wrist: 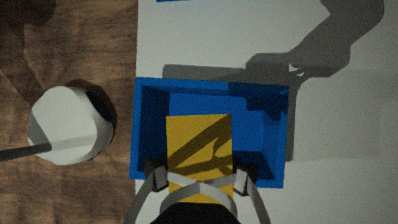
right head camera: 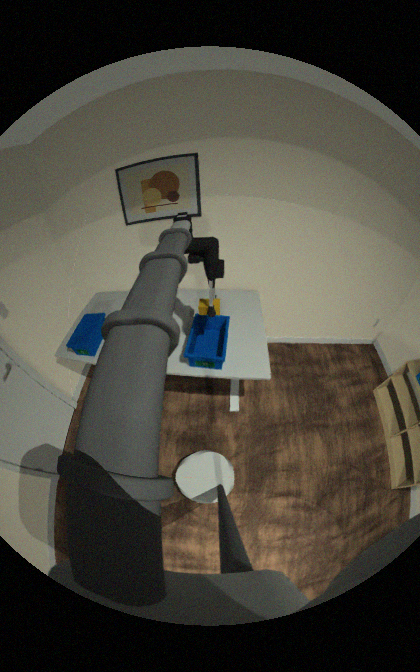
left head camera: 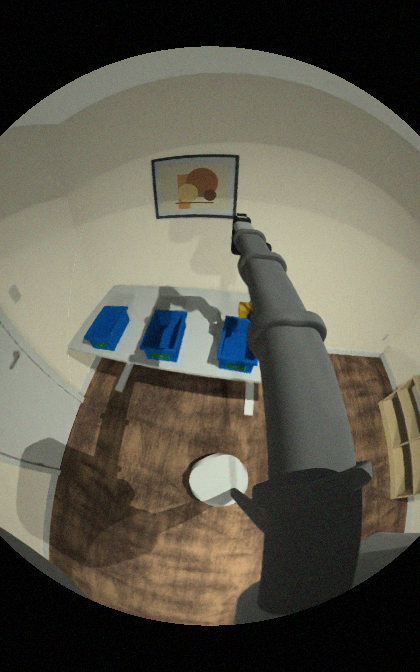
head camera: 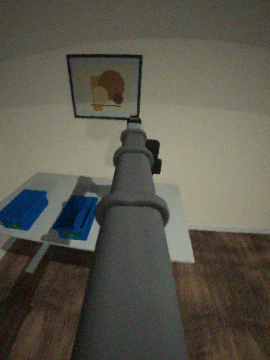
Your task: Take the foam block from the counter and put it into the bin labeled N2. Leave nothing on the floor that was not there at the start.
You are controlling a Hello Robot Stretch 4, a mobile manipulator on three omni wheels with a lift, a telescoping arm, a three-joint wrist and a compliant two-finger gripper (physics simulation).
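Frame: origin at the robot's base, x ahead, y left, z up, level; millimetres.
Where they show: gripper, between the fingertips: [wrist: 201, 166].
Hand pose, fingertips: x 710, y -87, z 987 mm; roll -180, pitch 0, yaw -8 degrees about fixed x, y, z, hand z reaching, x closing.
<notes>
Things, the pixels of their top centre, and the offset from my fingertips. "spot": a spot on its surface instead. Level surfaces: height alone.
- yellow foam block, centre of its top: [wrist: 199, 163] dx +1, dy +13, dz +46 mm
- blue bin, a spot on its surface: [wrist: 134, 145] spot: dx -131, dy +15, dz -174 mm
- middle bin, centre of its top: [head camera: 77, 210] dx +63, dy +440, dz -174 mm
- far left bin, centre of its top: [head camera: 22, 202] dx +109, dy +856, dz -174 mm
- white table, height of its surface: dz -294 mm
My gripper [right head camera: 211, 311] [wrist: 201, 166] is shut on the yellow foam block [left head camera: 244, 309] [right head camera: 204, 305] [wrist: 200, 142], with a fingertip at each side. In the wrist view the block overlaps the lower middle of a blue bin [left head camera: 222, 362] [right head camera: 192, 361] [wrist: 134, 145]. In the right head view it shows at that bin's back edge; its height above the bin is hard to tell. Two more blue bins stand to the left, a middle bin [head camera: 86, 227] [left head camera: 163, 350] and a far left bin [head camera: 25, 207] [left head camera: 107, 325] [right head camera: 87, 332]. Their green labels are too small to read.
The bins stand on a white table [head camera: 177, 225] [left head camera: 200, 345] [right head camera: 250, 340] [wrist: 340, 190] along the wall. A round white object [left head camera: 218, 475] [right head camera: 202, 472] [wrist: 65, 117] is on the wooden floor in front. A light wooden shelf [left head camera: 387, 445] [right head camera: 384, 425] stands at the right.
</notes>
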